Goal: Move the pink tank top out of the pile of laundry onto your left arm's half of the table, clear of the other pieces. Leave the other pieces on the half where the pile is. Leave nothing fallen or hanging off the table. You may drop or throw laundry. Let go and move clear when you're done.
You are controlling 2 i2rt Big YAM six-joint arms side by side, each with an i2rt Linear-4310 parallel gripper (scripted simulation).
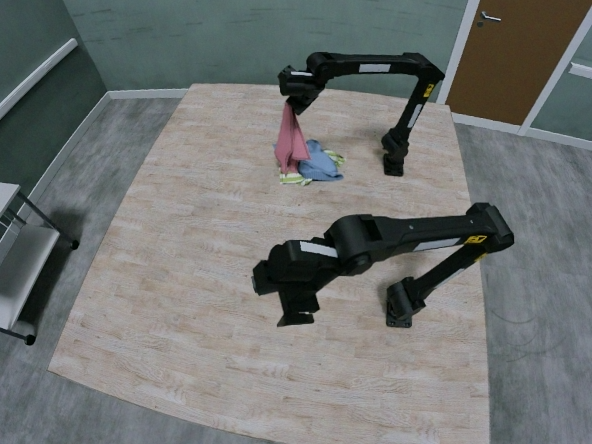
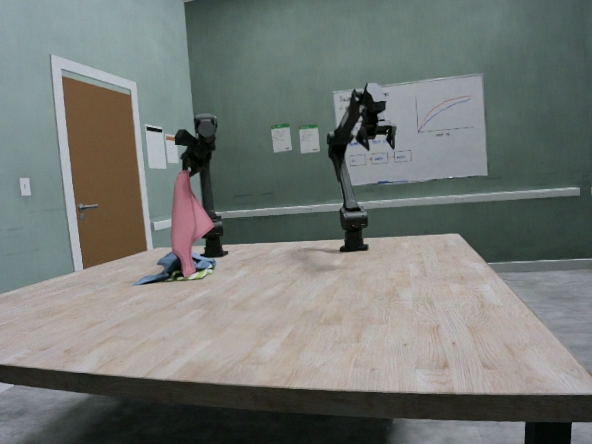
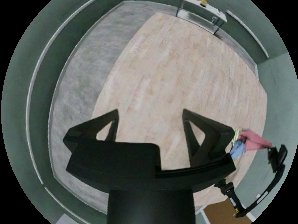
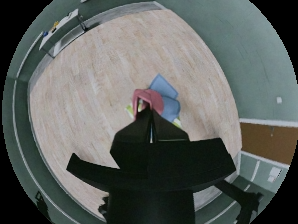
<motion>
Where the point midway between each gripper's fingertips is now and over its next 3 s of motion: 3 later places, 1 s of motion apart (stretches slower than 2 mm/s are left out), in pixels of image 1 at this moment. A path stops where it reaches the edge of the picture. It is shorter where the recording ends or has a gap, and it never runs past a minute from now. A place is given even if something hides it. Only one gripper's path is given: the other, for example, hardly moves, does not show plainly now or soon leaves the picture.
My left gripper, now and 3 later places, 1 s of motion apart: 274, 306; 248, 286; 256, 258; 262, 256
</motion>
